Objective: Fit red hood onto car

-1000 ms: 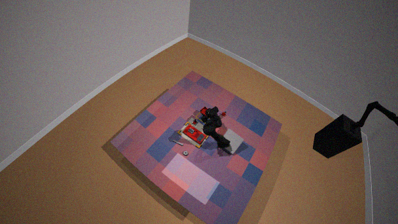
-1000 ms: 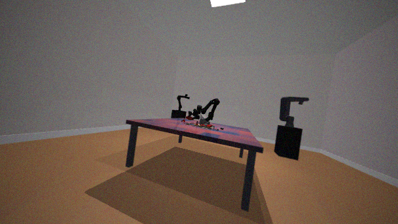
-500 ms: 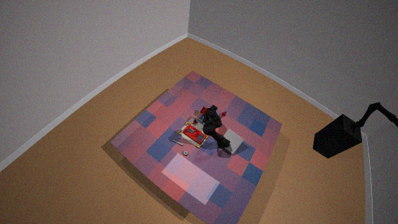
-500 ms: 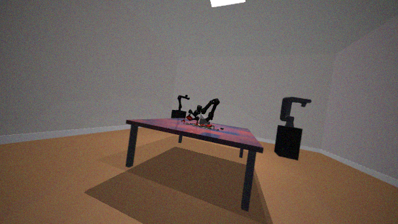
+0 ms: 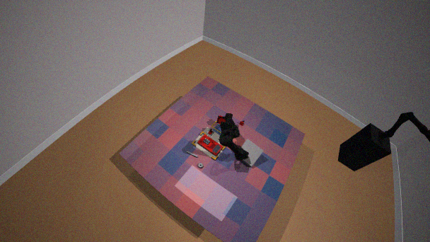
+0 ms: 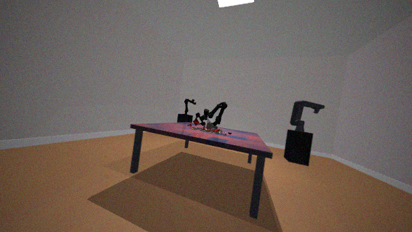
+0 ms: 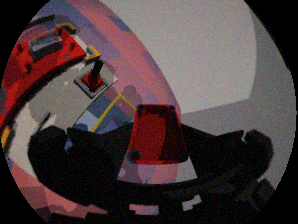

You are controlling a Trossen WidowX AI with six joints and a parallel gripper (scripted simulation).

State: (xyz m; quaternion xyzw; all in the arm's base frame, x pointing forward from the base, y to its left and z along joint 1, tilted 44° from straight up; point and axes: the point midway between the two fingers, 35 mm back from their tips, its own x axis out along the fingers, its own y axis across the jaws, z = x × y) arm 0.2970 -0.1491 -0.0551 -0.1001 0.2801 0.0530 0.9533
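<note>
My gripper tip is now 10 mm to the left of the red hood and 10 mm past it. From my gripper tip the other things lie so: thin grey stick (390 mm to the left, 80 mm below, 30 mm ahead).
</note>
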